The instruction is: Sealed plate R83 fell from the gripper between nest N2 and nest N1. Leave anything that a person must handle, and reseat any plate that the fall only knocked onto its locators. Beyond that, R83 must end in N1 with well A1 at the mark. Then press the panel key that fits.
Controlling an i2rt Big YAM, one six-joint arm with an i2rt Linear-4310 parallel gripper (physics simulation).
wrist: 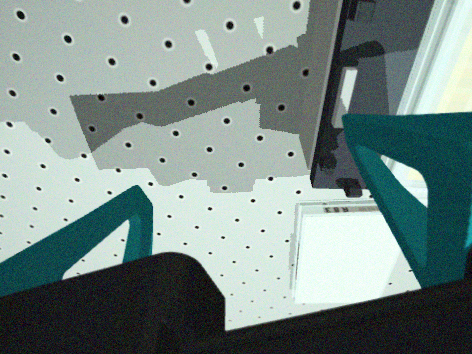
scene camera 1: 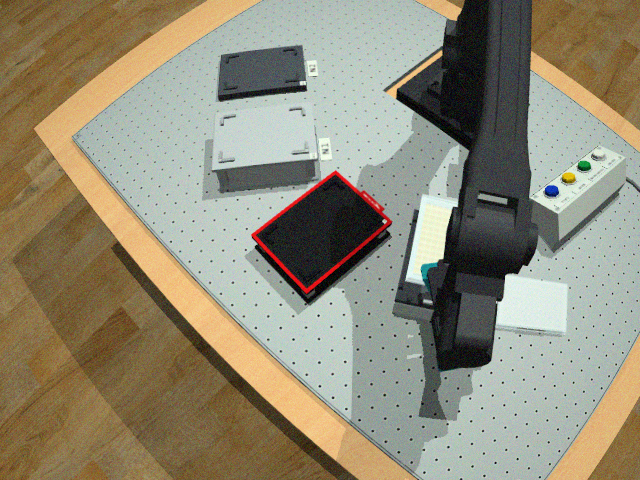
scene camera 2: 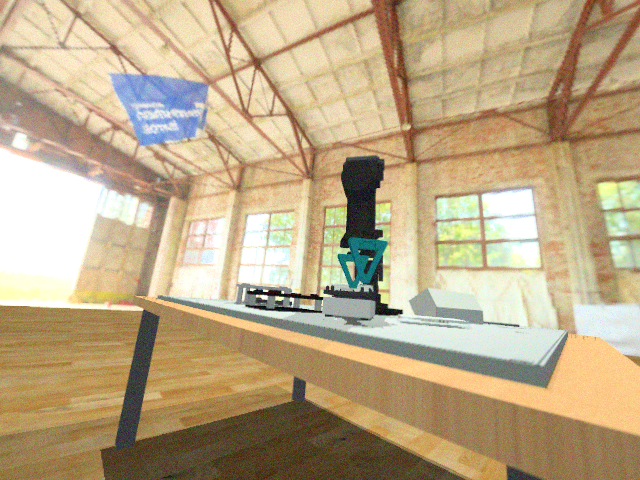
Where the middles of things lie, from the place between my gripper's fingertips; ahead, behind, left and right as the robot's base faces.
The dark station with grey base (scene camera 1: 414, 300) lies 9 cm behind my hand, 7 cm to the right of it and 3 cm below it. Round my hand: clear plate (scene camera 1: 530, 305): 14 cm behind, 9 cm to the left, 6 cm below; then black plate with red outline (scene camera 1: 325, 229): 24 cm to the right, 3 cm below, 3 cm behind.
